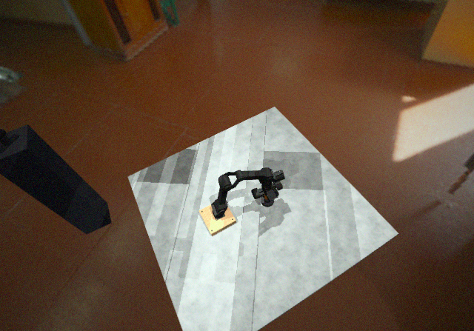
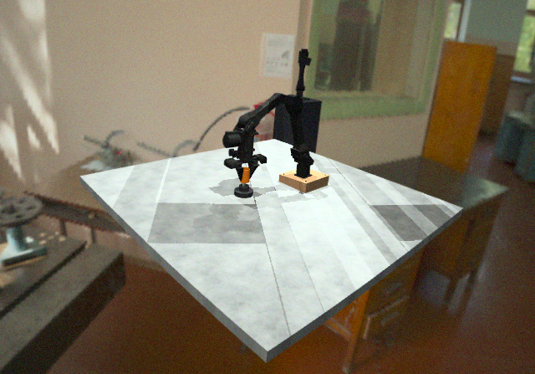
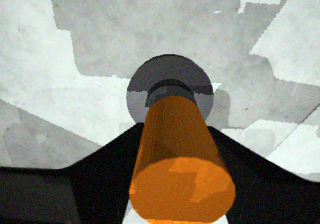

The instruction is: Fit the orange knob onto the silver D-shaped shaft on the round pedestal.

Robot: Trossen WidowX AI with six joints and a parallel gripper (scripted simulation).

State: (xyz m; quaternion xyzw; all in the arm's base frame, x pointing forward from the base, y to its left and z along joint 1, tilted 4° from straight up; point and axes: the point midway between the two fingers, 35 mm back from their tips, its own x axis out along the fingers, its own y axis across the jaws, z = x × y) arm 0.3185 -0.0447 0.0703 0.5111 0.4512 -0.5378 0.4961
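The orange knob is 30 mm above my gripper tip. Also, from my gripper tip: dark round pedestal: 40 mm below.
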